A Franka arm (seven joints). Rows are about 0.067 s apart.
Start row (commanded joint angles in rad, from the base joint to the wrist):
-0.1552 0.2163 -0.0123 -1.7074 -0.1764 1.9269 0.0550
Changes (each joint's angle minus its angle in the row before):
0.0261 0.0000 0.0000 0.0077 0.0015 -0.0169 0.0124
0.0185 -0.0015 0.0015 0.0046 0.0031 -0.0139 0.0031
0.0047 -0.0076 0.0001 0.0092 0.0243 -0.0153 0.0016
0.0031 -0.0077 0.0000 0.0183 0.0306 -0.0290 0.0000
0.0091 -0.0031 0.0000 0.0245 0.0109 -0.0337 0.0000
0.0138 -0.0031 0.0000 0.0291 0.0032 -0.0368 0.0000
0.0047 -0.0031 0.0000 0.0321 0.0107 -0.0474 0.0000
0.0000 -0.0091 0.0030 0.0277 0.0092 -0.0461 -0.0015
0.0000 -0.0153 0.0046 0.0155 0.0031 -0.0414 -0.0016
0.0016 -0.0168 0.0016 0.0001 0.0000 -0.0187 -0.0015
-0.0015 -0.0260 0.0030 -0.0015 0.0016 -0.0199 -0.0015
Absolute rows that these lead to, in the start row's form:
-0.1291 0.2163 -0.0123 -1.6997 -0.1749 1.9100 0.0674
-0.1106 0.2148 -0.0108 -1.6951 -0.1718 1.8961 0.0705
-0.1059 0.2072 -0.0107 -1.6859 -0.1475 1.8808 0.0721
-0.1028 0.1995 -0.0107 -1.6676 -0.1169 1.8518 0.0721
-0.0937 0.1964 -0.0107 -1.6431 -0.1060 1.8181 0.0721
-0.0799 0.1933 -0.0107 -1.6140 -0.1028 1.7813 0.0721
-0.0752 0.1902 -0.0107 -1.5819 -0.0921 1.7339 0.0721
-0.0752 0.1811 -0.0077 -1.5542 -0.0829 1.6878 0.0706
-0.0752 0.1658 -0.0031 -1.5387 -0.0798 1.6464 0.0690
-0.0736 0.1490 -0.0015 -1.5386 -0.0798 1.6277 0.0675
-0.0751 0.1230 0.0015 -1.5401 -0.0782 1.6078 0.0660

